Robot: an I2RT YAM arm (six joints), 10 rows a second.
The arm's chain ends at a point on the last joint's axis. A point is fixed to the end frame.
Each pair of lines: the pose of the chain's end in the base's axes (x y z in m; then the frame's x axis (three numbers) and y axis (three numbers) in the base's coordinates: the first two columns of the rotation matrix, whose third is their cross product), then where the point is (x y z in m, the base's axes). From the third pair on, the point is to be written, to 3 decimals.
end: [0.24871, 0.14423, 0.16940, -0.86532, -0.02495, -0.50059, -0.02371, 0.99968, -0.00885]
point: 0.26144 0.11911 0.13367
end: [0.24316, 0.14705, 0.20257, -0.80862, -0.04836, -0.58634, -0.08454, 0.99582, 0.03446]
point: 0.26088 0.12457 0.16720
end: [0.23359, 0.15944, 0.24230, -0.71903, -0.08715, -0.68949, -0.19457, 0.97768, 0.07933]
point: 0.258 0.141 0.208
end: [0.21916, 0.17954, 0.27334, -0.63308, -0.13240, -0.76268, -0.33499, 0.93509, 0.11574]
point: 0.249 0.167 0.241
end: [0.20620, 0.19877, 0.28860, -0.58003, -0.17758, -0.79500, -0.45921, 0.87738, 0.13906]
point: 0.238 0.192 0.257
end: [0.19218, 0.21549, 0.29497, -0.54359, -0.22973, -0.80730, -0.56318, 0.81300, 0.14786]
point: 0.225 0.213 0.264
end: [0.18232, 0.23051, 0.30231, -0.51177, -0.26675, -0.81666, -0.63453, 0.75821, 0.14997]
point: 0.216 0.232 0.272
